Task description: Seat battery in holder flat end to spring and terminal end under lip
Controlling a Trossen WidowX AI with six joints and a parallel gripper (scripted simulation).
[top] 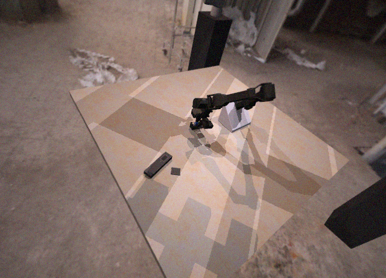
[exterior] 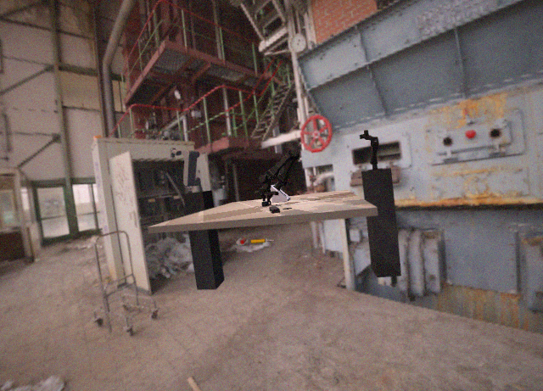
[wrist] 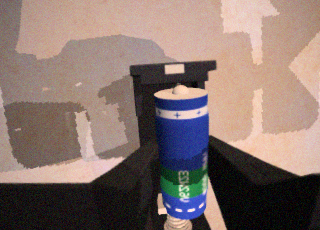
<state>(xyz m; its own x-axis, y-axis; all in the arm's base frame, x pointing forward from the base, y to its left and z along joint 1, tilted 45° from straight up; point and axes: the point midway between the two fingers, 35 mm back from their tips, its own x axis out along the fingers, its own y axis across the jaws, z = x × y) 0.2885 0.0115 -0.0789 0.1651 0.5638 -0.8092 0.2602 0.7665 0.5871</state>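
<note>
My gripper tip is now 10 mm below the battery. The rest, counted from my gripper tip: dark square piece: 310 mm ahead, 200 mm to the left, 10 mm below.
</note>
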